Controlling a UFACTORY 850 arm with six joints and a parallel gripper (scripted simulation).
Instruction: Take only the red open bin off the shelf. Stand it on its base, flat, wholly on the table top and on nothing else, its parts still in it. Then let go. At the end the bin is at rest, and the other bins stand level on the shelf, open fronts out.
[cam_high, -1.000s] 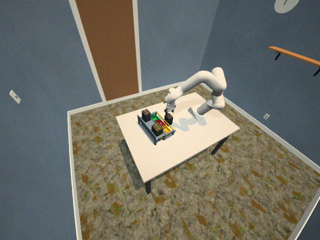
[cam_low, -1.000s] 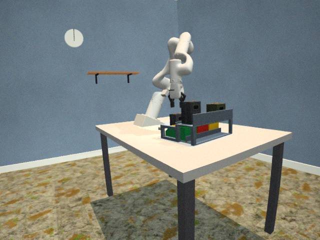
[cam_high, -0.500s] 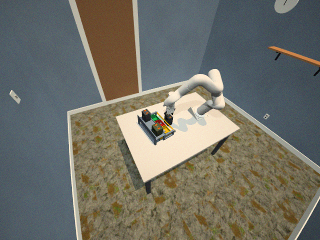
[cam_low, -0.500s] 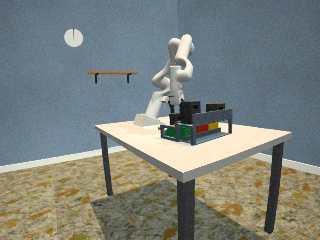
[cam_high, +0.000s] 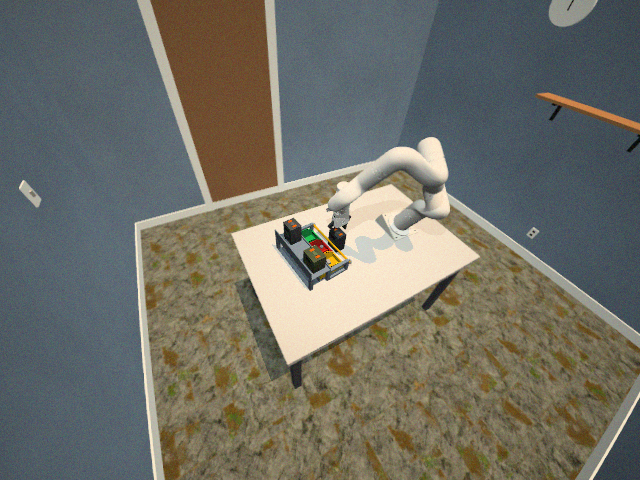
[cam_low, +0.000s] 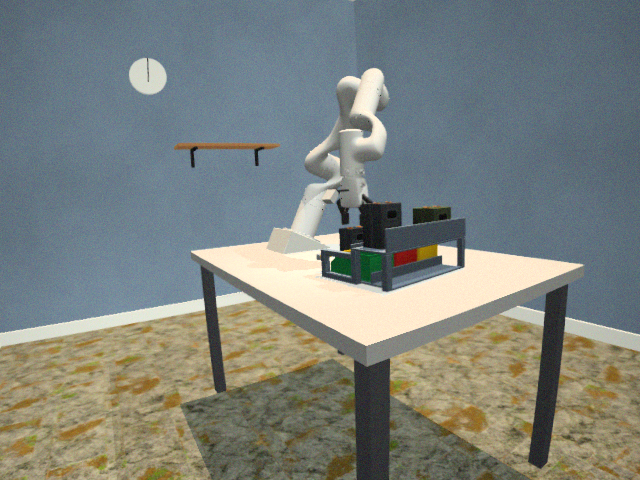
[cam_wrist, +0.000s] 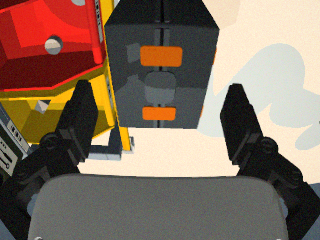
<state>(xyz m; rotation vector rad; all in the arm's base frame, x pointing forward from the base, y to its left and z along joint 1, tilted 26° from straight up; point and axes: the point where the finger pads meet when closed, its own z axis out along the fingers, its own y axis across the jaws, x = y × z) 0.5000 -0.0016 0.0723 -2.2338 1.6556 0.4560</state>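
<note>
Right now the black box is 8 cm below my hand. The rest, counted from my hand: thin yellow rod (9 cm below, 5 cm ahead, 1 cm to the left); yellow bin (14 cm to the left, 12 cm ahead, 11 cm below); red bin (15 cm ahead, 11 cm below, 4 cm to the left).
</note>
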